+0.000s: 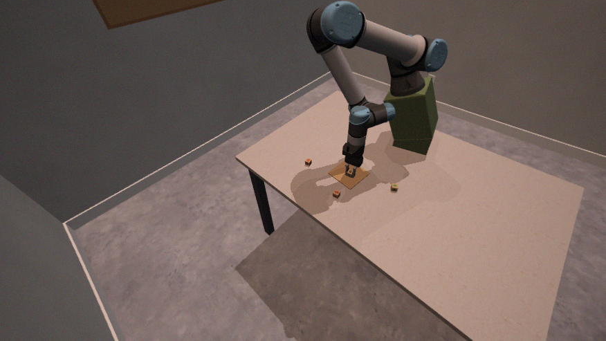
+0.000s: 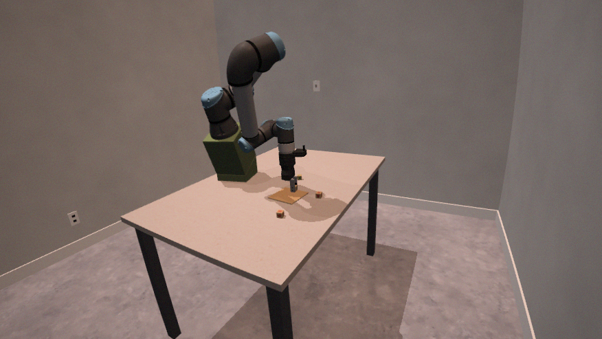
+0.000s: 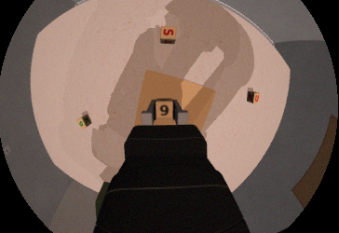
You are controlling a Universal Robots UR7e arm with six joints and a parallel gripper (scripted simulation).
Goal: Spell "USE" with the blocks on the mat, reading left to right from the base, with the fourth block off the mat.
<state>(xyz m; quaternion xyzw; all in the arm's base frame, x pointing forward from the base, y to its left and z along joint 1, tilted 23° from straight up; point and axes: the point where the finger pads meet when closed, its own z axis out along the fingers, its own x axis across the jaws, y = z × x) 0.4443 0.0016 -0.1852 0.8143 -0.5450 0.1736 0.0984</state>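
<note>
My hand is 4 cm above the mat, 2 cm to the left of it and 2 cm past it.
</note>
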